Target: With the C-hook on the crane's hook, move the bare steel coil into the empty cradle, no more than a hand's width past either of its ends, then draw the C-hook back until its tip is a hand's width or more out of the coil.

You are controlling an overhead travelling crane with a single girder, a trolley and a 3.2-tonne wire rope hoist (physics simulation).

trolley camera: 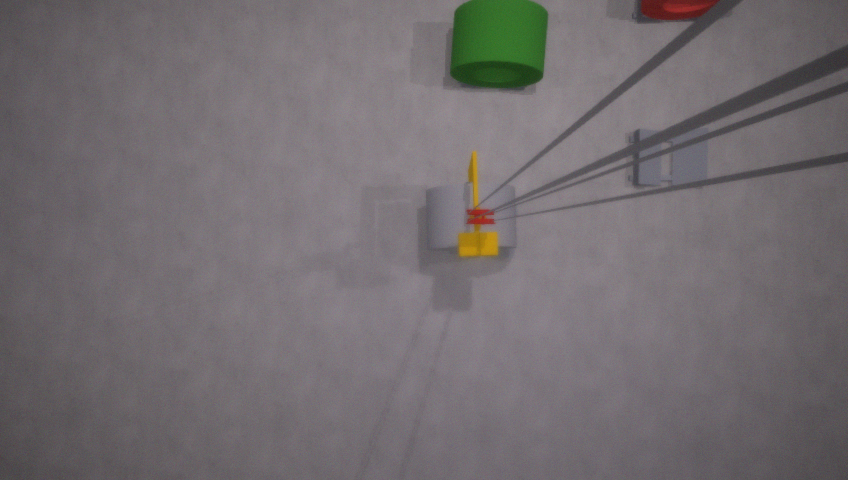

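Observation:
The bare steel coil (445, 217) is the grey cylinder near the middle of the view, its axis running up and down the picture. My yellow C-hook (475, 193) lies in line with that axis, across the coil's middle, with its thick yellow block at the coil's lower end. The coil hangs on the C-hook, and its shadow falls on the floor to the left and below. The lower arm inside the bore is hidden. The empty cradle (690, 163) stands to the right and a little higher in the view, partly behind the ropes.
A large green coil (498, 41) stands above the bare coil in the view. Part of a red coil (675, 8) shows at the top right edge. The hoist ropes (601, 157) run from the red sheaves (480, 221) to the upper right.

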